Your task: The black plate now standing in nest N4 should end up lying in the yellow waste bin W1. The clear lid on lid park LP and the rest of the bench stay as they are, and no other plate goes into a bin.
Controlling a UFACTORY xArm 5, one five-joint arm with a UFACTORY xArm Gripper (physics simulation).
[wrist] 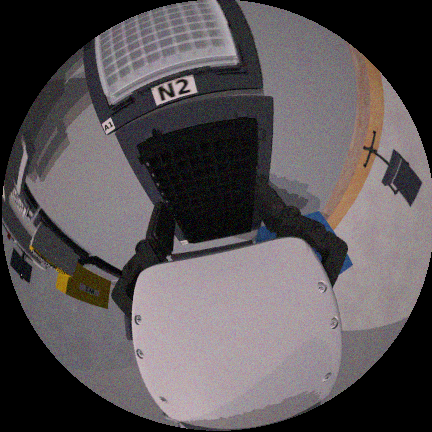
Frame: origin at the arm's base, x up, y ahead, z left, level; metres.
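Where they show: gripper, between the fingertips: (pixel 210 200).
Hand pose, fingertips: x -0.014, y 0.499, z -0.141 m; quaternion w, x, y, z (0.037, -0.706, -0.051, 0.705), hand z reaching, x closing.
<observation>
Things, the pixels of their top centre, and the offset from my fingertips. "pt": a spot on its surface instead.
- black plate, centre of its top: (pixel 211 203) dx +0.007, dy +0.002, dz -0.001 m
- dark grey nest, a spot on its surface: (pixel 266 120) pt dx -0.008, dy +0.068, dz -0.050 m
- yellow bin W1, centre of its top: (pixel 79 299) dx +0.100, dy -0.235, dz +0.495 m
- clear-white plate, a spot on its surface: (pixel 165 45) pt dx -0.004, dy +0.130, dz +0.017 m
- nest N2, a spot on its surface: (pixel 248 45) pt dx -0.008, dy +0.129, dz -0.036 m
- blue bin, a spot on its surface: (pixel 345 265) pt dx +0.095, dy -0.075, dz -0.187 m
- white equipment, centre of its top: (pixel 47 264) dx +0.057, dy -0.038, dz +0.377 m
The black plate (pixel 210 165) sits in a dark grey nest (pixel 266 120), just in front of the nest labelled N2; the N4 label is not readable. My gripper (pixel 210 200) is open, with one finger at each side of the near part of the black plate and nothing gripped. How high the fingertips are relative to the plate is hard to tell. The yellow bin W1 (pixel 97 296) is at the lower left, beyond the left finger. I cannot make out the clear lid or lid park LP.
A clear-white plate (pixel 165 45) sits in nest N2 (pixel 248 45) at the top. A blue bin (pixel 345 265) shows partly behind the right finger. The bench's wooden edge (pixel 374 90) curves down the right side. Dark grey and white equipment (pixel 55 242) stands at the left.
</observation>
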